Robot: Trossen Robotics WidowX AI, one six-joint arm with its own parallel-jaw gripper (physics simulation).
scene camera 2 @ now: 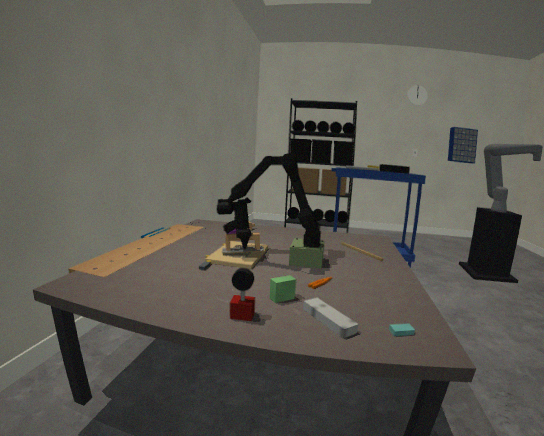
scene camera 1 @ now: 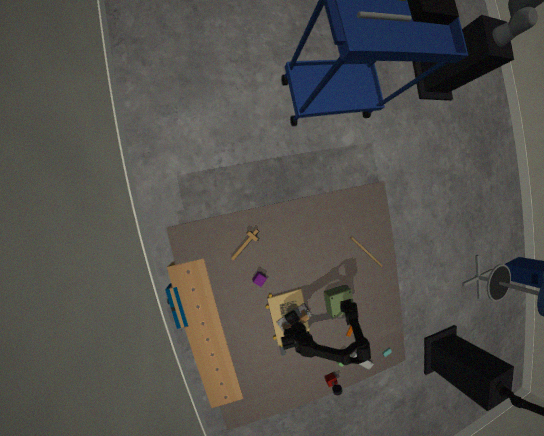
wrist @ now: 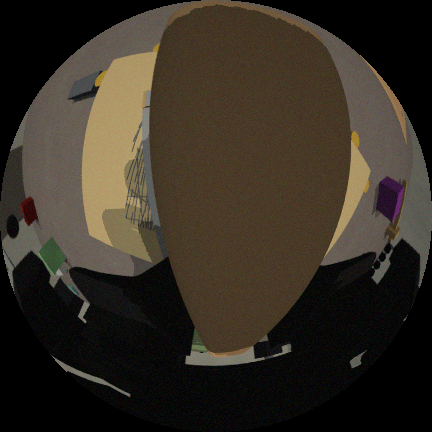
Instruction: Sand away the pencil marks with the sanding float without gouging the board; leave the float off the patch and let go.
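Where they show: gripper, between the fingertips: (scene camera 2: pixel 244 248) (scene camera 1: pixel 295 318); arm's base, origin of its link: (scene camera 2: pixel 312 245) (scene camera 1: pixel 345 305).
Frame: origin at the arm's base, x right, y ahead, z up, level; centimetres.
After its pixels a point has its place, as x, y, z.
The pale yellow board (scene camera 1: pixel 274 309) {5.0, 40.2, -6.3} (scene camera 2: pixel 225 260) {-15.9, 32.7, -6.3} (wrist: pixel 100 165) {-13.8, 30.5, -6.3} lies flat on the table. Dark crossed pencil marks (scene camera 1: pixel 287 306) {5.0, 32.6, -6.3} (wrist: pixel 136 200) {-9.3, 28.6, -6.3} show on it beside the float; part of the patch may be hidden. The sanding float (scene camera 1: pixel 304 317) {0.9, 26.0, 2.4} (scene camera 2: pixel 257 241) {-1.4, 23.9, -0.8} (wrist: pixel 250 175) has a grey plate and a wooden handle, and sits at board level over the board. In the wrist view its handle fills the middle and hides much of the plate. My gripper (scene camera 1: pixel 295 318) {-2.1, 29.5, -4.4} (scene camera 2: pixel 245 244) {-2.1, 29.5, -4.4} points down and is shut on the handle. Whether the plate presses on the board cannot be told.
A small dark block (scene camera 2: pixel 205 265) {-23.7, 37.9, -6.8} (wrist: pixel 84 86) lies by the board's corner. A purple block (scene camera 1: pixel 259 278) {25.7, 46.0, -3.1} (wrist: pixel 389 198) {22.1, 44.6, -4.9}, a green block (scene camera 2: pixel 283 289) {-39.4, 2.8, -4.0} (wrist: pixel 52 256) {-35.9, 4.4, -4.5} and a red block (scene camera 2: pixel 242 308) {-54.6, 10.4, -4.5} (wrist: pixel 29 210) {-49.8, 12.1, -5.7} stand around. A long holed plank (scene camera 1: pixel 202 322) {6.2, 79.9, -7.9} (scene camera 2: pixel 125 255) {-26.4, 77.3, -8.1} lies along the left.
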